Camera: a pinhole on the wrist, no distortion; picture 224 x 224 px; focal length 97.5 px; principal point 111.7 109.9 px. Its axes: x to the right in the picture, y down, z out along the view. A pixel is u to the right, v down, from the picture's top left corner.
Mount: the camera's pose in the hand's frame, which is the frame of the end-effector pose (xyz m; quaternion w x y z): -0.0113 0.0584 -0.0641 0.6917 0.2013 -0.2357 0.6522
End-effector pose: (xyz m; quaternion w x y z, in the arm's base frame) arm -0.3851 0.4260 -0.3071 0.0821 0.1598 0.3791 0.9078
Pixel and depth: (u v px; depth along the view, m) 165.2 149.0 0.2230
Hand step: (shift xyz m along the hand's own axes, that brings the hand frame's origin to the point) -0.1100 0.0326 0.1855
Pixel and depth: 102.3 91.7 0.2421
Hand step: 0.0175 -0.1054 0.1190
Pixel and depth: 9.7 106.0 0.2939
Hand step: -0.0299 -0.3629 -0.0073
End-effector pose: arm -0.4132 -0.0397 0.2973 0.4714 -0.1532 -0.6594 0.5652
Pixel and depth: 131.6 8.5 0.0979
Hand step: 0.0848 0.0102 0.0297
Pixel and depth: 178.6 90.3 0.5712
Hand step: 0.0819 0.0323 0.6314
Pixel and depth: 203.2 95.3 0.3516
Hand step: 0.0314 0.1152 0.4157
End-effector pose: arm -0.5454 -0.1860 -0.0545 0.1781 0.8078 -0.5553 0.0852
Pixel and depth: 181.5 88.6 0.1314
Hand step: 0.0126 0.0554 0.0983
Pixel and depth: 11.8 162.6 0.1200
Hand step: -0.0883 -0.1068 -0.0414
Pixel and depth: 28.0 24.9 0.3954
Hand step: 0.2944 -0.4709 0.0655
